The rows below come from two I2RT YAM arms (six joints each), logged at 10 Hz.
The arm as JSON. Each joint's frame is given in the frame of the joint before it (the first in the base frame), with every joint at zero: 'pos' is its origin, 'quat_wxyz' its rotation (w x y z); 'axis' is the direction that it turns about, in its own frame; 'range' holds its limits. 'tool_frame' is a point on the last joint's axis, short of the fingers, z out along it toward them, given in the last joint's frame.
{
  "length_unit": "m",
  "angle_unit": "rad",
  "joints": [
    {
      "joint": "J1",
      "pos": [
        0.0,
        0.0,
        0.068
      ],
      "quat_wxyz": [
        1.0,
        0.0,
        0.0,
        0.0
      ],
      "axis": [
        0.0,
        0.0,
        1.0
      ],
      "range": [
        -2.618,
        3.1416
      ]
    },
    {
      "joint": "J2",
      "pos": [
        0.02,
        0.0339,
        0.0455
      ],
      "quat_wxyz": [
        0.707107,
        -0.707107,
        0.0,
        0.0
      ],
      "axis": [
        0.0,
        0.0,
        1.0
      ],
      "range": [
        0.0,
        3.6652
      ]
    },
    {
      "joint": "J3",
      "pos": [
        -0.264,
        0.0,
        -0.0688
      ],
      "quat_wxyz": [
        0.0,
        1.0,
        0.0,
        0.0
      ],
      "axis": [
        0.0,
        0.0,
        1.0
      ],
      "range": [
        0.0,
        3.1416
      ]
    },
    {
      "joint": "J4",
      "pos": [
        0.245,
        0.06,
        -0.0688
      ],
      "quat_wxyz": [
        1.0,
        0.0,
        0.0,
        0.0
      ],
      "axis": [
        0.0,
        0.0,
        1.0
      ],
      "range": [
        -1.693,
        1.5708
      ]
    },
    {
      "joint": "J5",
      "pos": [
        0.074,
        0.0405,
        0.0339
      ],
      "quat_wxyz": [
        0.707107,
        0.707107,
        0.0,
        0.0
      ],
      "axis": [
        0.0,
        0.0,
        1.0
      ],
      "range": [
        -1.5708,
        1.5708
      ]
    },
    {
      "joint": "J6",
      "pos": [
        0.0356,
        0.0,
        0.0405
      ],
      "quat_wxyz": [
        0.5,
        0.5,
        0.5,
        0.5
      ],
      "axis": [
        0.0,
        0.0,
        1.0
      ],
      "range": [
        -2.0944,
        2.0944
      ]
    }
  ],
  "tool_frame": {
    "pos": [
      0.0,
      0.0,
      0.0
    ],
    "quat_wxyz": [
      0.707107,
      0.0,
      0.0,
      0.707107
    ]
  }
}
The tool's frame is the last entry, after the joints.
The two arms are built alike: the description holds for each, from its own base.
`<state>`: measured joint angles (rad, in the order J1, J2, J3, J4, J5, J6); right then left.
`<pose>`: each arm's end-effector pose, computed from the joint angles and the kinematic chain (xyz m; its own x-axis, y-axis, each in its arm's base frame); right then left.
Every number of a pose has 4 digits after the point.
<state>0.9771 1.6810 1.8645 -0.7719 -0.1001 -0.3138 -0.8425 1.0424 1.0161 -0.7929 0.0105 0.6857</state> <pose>0.2040 0.3087 0.4189 -0.0264 -0.5881 -0.8083 -0.9245 0.3219 -0.2040 0.1383 -0.1557 0.3150 0.0992 0.8401 -0.5333 0.8892 0.1657 0.4264</pose>
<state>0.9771 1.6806 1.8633 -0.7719 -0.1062 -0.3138 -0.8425 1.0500 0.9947 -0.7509 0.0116 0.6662</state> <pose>0.2038 0.3087 0.4186 -0.0261 -0.5873 -0.8090 -0.9268 0.3175 -0.2006 0.1411 -0.1588 0.3098 0.0869 0.8310 -0.5494 0.8877 0.1857 0.4212</pose>
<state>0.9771 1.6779 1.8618 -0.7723 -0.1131 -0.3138 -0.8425 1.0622 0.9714 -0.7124 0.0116 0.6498</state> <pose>0.2032 0.3082 0.4191 -0.0249 -0.5851 -0.8105 -0.9292 0.3127 -0.1972 0.1441 -0.1622 0.3028 0.0734 0.8266 -0.5579 0.8882 0.2002 0.4135</pose>
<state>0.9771 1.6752 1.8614 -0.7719 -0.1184 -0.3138 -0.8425 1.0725 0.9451 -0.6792 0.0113 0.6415</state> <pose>0.2025 0.3076 0.4199 -0.0231 -0.5821 -0.8128 -0.9307 0.3093 -0.1951 0.1463 -0.1647 0.2947 0.0647 0.8265 -0.5593 0.8896 0.2062 0.4075</pose>
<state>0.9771 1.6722 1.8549 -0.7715 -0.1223 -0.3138 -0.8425 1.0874 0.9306 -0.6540 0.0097 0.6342</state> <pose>0.2021 0.3072 0.4189 -0.0241 -0.5833 -0.8119 -0.9324 0.3061 -0.1923 0.1489 -0.1675 0.2888 0.0562 0.8272 -0.5591 0.8906 0.2116 0.4025</pose>
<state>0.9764 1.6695 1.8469 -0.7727 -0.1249 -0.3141 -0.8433 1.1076 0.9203 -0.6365 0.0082 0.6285</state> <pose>0.2019 0.3066 0.4172 -0.0268 -0.5871 -0.8091 -0.9338 0.3037 -0.1894 0.1517 -0.1708 0.2826 0.0466 0.8318 -0.5531 0.8940 0.2124 0.3946</pose>
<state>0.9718 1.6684 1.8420 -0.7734 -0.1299 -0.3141 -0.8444 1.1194 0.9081 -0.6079 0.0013 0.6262</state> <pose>0.2031 0.3056 0.4160 -0.0310 -0.5888 -0.8077 -0.9345 0.3037 -0.1855 0.1539 -0.1733 0.2783 0.0453 0.8314 -0.5538 0.8906 0.2175 0.3994</pose>
